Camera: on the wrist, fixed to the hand. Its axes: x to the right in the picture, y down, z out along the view.
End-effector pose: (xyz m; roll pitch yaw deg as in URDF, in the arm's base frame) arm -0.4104 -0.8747 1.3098 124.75 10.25 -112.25
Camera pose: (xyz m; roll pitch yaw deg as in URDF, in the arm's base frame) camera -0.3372 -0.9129 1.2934 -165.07 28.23 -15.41
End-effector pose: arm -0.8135 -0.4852 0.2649 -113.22 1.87 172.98
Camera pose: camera -0.8225 -0.4528 0.3420 -11.58 -86.84 97.15
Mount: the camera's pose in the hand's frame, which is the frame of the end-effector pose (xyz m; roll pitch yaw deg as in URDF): 0.0104 -0.0590 -0.0591 2.13 26.28 -91.22
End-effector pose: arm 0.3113 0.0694 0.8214 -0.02 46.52 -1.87
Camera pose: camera 0.2737 0.0116 0.7732 -47.17 16.89 -112.31
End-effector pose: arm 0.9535 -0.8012 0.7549 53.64 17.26 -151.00
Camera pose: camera 0.9724 -0.8052 0.6730 -59.36 69.13 58.41
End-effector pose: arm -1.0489 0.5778 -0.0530 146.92 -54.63 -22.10
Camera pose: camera -1.0257 0.6565 -0.0345 127.90 4.82 62.98
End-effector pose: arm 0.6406 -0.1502 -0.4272 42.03 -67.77 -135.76
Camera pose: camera 0.5795 -0.2038 -0.4491 84.02 21.66 -159.18
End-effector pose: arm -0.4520 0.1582 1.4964 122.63 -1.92 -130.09
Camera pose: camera -0.3967 0.0973 1.4789 -178.91 31.10 -39.97
